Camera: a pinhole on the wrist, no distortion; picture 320 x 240 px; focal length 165.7 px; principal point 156.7 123.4 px. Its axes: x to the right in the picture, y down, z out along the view. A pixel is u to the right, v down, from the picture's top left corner.
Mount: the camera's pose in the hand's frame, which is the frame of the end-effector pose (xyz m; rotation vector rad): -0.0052 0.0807 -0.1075 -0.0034 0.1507 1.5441
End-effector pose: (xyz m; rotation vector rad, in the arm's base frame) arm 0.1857 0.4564 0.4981 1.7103 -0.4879 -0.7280
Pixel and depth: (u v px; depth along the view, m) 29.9 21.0 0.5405
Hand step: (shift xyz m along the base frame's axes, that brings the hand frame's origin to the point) -0.0509 -0.4798 -0.4235
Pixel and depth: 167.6 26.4 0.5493
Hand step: -0.0056 -0.5687 0.0153
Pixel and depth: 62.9 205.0 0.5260
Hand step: -0.4889 -0.1454 -0.1752
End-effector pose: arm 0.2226 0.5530 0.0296 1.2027 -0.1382 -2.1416
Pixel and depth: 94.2 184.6 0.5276
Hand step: -0.3350 0.0378 0.3444
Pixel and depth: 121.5 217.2 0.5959
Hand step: -0.3048 0.0377 0.5156
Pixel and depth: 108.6 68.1 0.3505
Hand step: -0.2343 -0.1458 0.0374
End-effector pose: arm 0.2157 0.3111 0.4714 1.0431 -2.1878 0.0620
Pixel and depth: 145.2 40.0 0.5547
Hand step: -0.4418 -0.2918 -0.0960
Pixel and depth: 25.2 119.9 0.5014
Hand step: -0.0787 -0.3482 -0.3589
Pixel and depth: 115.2 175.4 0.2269
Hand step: -0.0841 0.0276 -0.1199
